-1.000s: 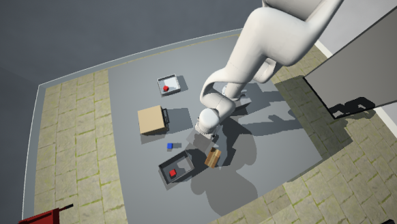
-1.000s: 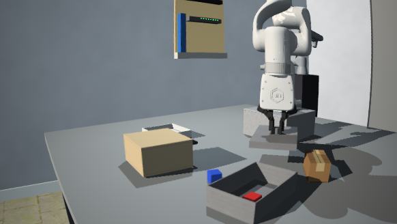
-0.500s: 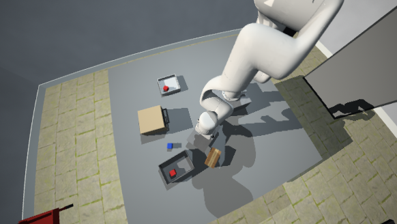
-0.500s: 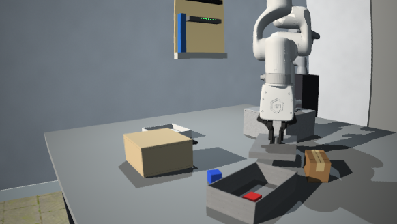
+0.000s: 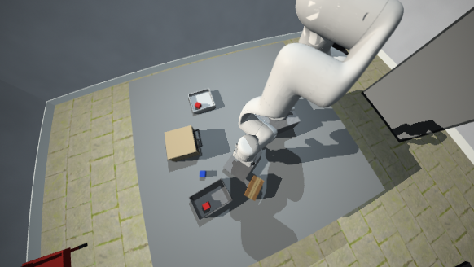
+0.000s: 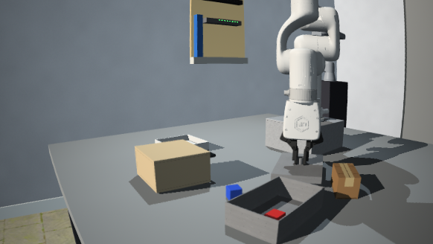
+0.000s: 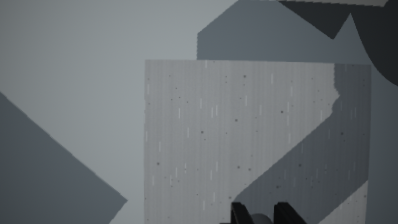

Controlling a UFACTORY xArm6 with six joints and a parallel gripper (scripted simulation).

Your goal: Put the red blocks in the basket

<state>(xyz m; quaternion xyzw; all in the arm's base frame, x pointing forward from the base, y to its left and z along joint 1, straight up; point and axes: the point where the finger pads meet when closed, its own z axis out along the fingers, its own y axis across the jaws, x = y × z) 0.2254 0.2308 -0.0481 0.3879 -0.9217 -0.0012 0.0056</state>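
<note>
My gripper is now 40 mm past the green block, 130 mm to the right of it and 40 mm above it. From my hand the other things lie so: blue block 220 mm ahead, 40 mm to the left, 40 mm below; then knobbed lid 30 mm below; then cardboard box 30 mm behind, 150 mm to the left, 20 mm below.
</note>
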